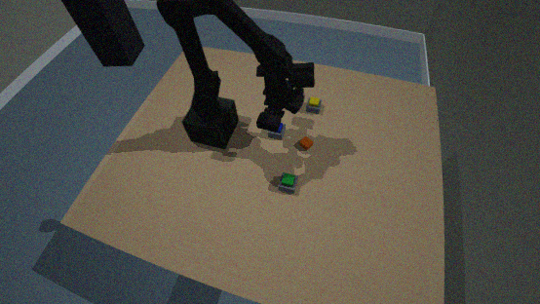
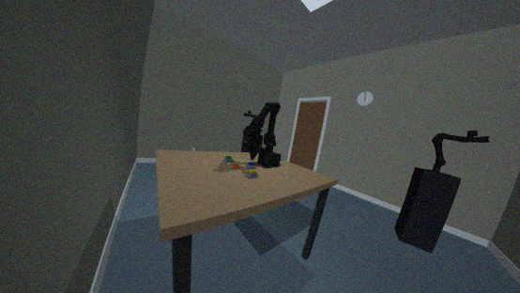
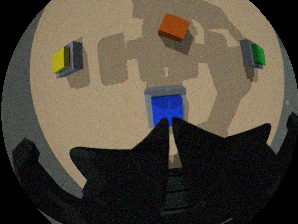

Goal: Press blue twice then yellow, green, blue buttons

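Now: gripper tip 3 cm above the blue button. The rest, counted from my gripper tip: small orange block: 10 cm ahead, 5 cm below, 4 cm to the right; then green button: 19 cm to the right, 5 cm ahead, 3 cm below; then yellow button: 12 cm to the left, 12 cm ahead, 3 cm below.
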